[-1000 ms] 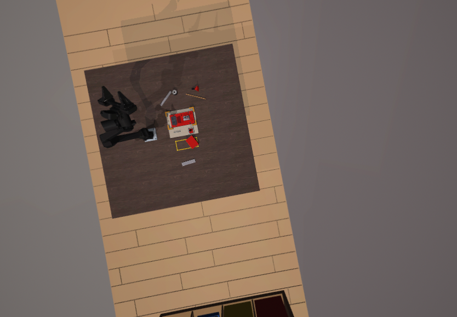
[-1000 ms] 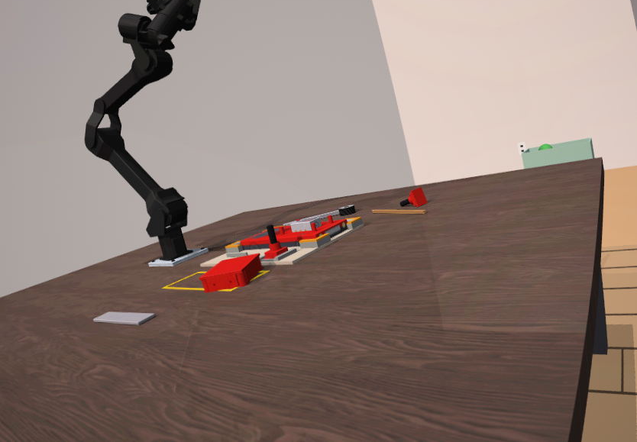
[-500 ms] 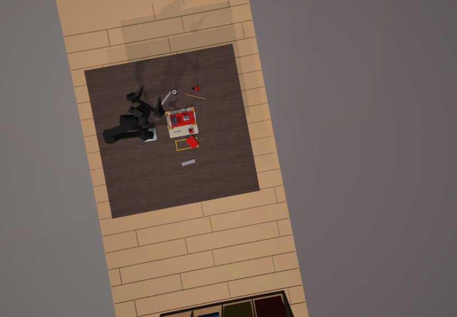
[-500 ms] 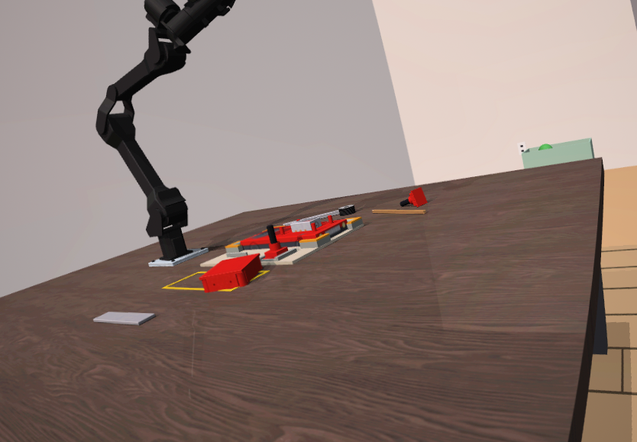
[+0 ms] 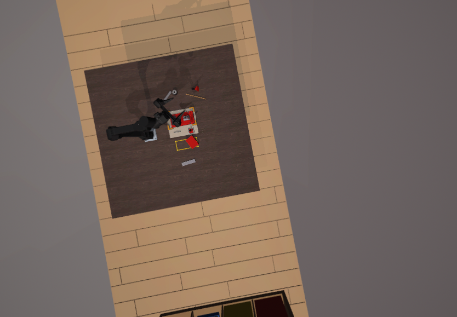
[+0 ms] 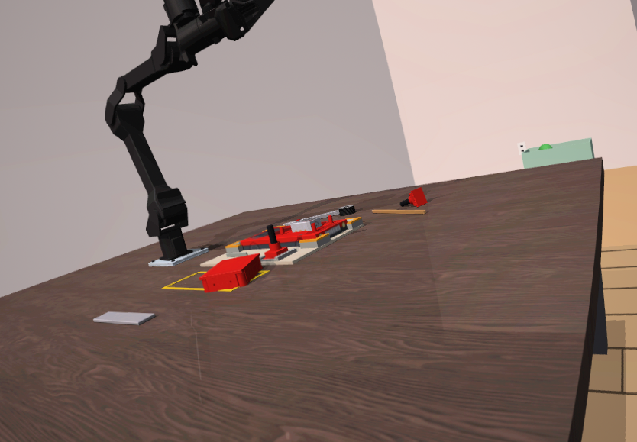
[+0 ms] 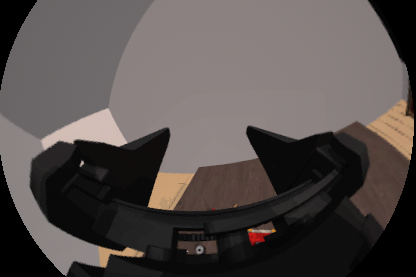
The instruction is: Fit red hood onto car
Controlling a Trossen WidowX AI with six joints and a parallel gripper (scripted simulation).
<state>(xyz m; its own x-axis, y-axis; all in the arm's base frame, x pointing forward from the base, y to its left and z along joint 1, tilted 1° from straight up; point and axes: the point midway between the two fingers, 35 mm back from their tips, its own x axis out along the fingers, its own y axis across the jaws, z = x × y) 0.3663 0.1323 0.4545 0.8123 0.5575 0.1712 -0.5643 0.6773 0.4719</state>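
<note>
My gripper tip is now 30 mm past the red hood, 210 mm to the left of it and 450 mm above it. Also, from my gripper tip: cream jig plate (120 mm behind, 20 mm to the right, 460 mm below); then wooden stick (190 mm to the left, 460 mm below); then grey engine block (80 mm behind, 440 mm below).
</note>
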